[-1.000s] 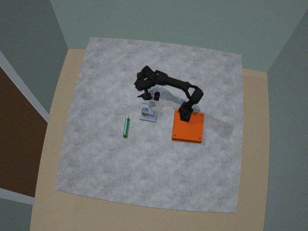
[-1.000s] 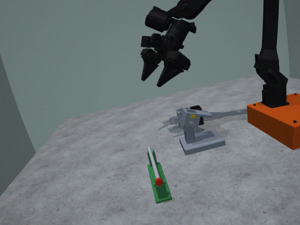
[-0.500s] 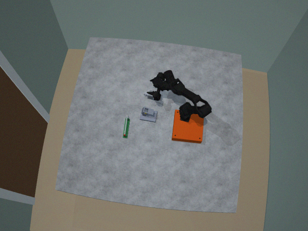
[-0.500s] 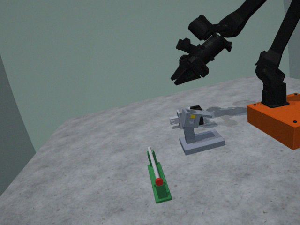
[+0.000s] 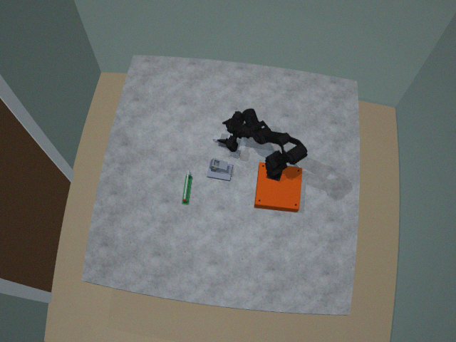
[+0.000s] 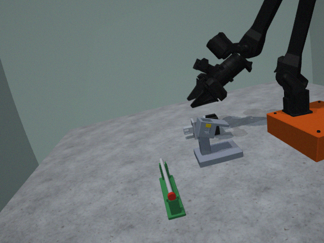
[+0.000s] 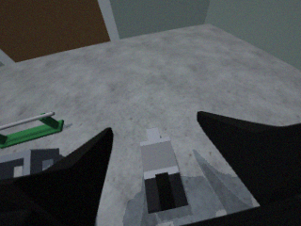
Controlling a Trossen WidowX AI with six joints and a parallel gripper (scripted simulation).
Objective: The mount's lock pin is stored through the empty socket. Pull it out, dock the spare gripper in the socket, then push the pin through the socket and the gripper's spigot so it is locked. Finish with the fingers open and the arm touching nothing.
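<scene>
My gripper tip is 2 cm past the spare gripper and 8 cm above it. The rest, counted from my gripper tip: green cradle: 8 cm ahead, 28 cm to the left, 9 cm below; then grey mount: 3 cm behind, 15 cm to the left, 6 cm below.
</scene>
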